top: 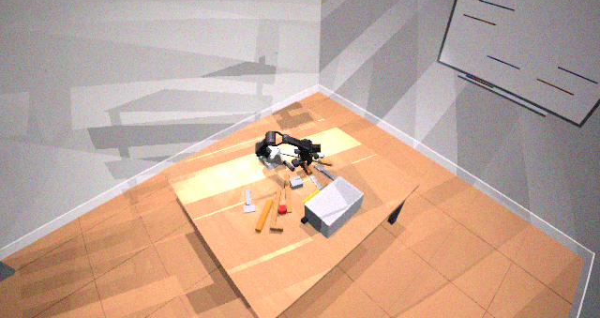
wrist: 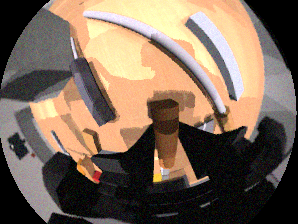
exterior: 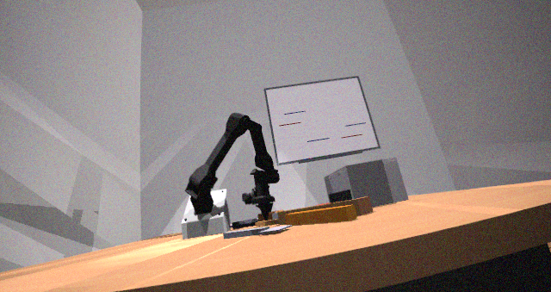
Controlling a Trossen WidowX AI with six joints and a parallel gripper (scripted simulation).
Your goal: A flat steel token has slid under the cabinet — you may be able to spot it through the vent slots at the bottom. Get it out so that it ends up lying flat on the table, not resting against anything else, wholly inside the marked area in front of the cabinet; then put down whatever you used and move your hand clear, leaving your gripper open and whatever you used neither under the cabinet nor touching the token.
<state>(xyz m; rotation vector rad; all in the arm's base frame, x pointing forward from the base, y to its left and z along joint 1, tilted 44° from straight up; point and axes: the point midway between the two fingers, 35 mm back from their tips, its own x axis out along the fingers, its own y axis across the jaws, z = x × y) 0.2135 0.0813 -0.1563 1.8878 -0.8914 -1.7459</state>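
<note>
Now: the grey block 70 mm ahead of my gripper tip, 140 mm to the right of it and 10 mm above it. The rest, counted from my gripper tip: thin wooden stick: 100 mm ahead, 220 mm to the right; red block: 190 mm ahead, 330 mm to the right, 10 mm above; grey bar: 70 mm behind, 130 mm to the left.
</note>
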